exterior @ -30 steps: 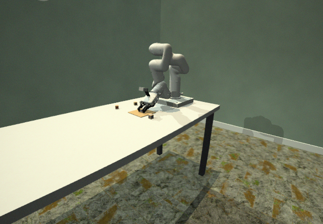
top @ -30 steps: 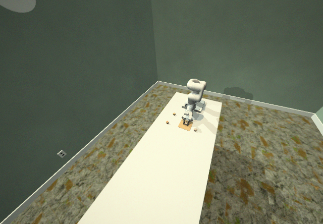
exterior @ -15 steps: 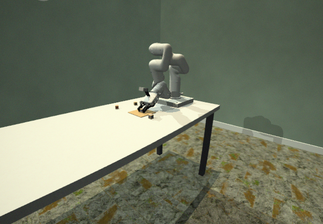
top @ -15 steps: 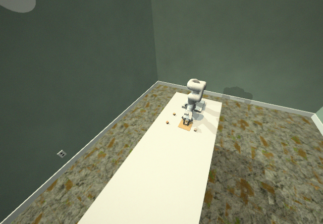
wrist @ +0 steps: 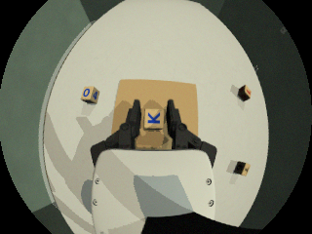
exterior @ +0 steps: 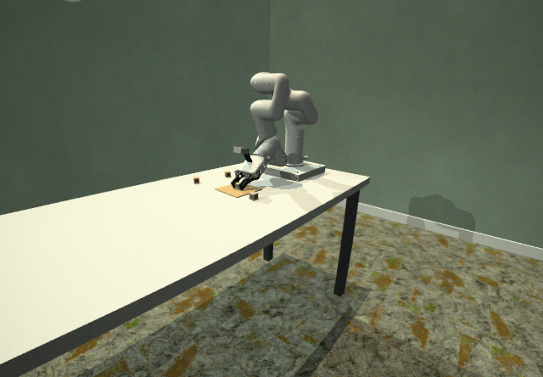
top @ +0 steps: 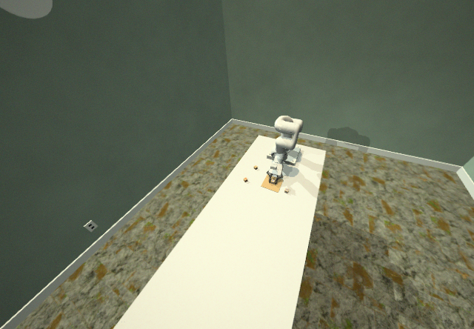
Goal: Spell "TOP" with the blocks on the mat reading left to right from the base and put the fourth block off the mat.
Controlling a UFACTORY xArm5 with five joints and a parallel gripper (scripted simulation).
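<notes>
My hand is 30 mm above the tan mat.
</notes>
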